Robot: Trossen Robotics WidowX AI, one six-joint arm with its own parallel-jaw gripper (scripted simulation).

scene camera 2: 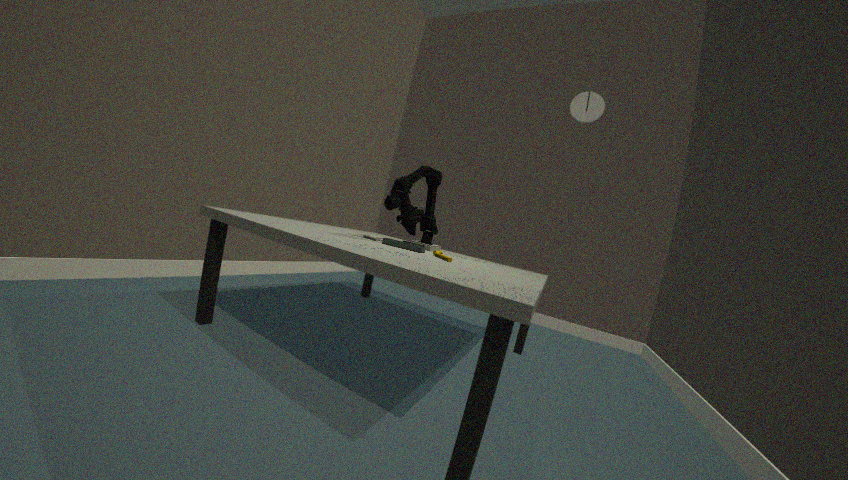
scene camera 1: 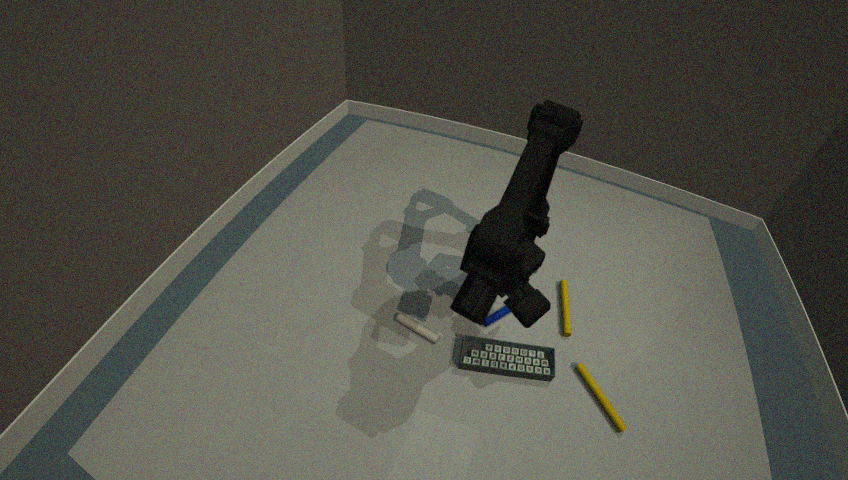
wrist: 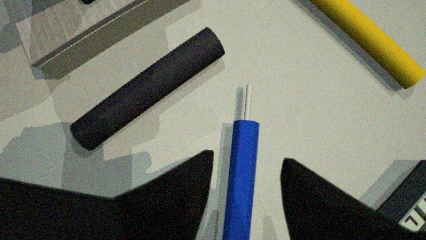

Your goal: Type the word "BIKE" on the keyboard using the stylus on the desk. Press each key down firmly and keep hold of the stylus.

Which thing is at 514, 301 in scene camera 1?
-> My gripper.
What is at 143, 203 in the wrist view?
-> My gripper.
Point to a dark cylinder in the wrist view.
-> At 101, 122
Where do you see a yellow stick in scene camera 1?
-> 583, 372
